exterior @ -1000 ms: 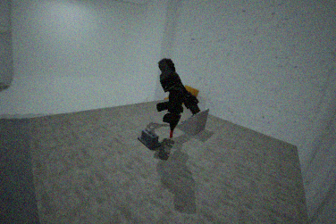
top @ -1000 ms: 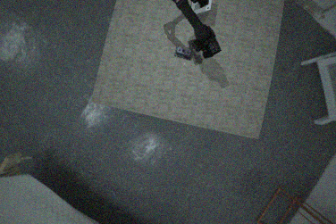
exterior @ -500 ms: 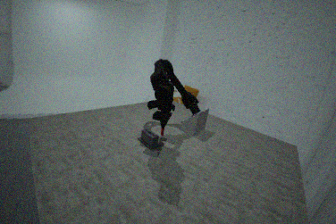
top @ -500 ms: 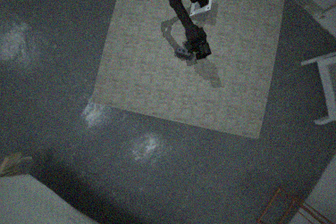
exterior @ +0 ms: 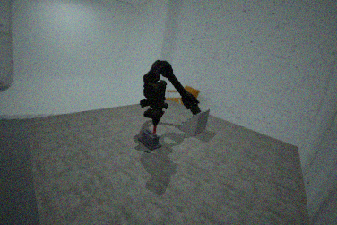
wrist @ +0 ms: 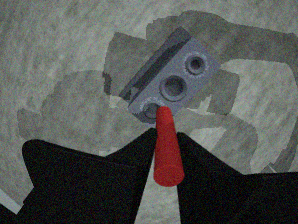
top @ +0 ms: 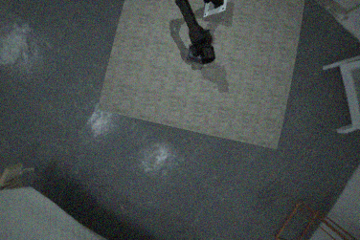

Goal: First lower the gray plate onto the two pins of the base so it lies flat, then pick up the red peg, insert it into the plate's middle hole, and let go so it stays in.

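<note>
Now: gripper tip 20 mm to the left of the gray plate and 70 mm above it. Also, from my gripper tip: red peg (right at my gripper tip).
</note>
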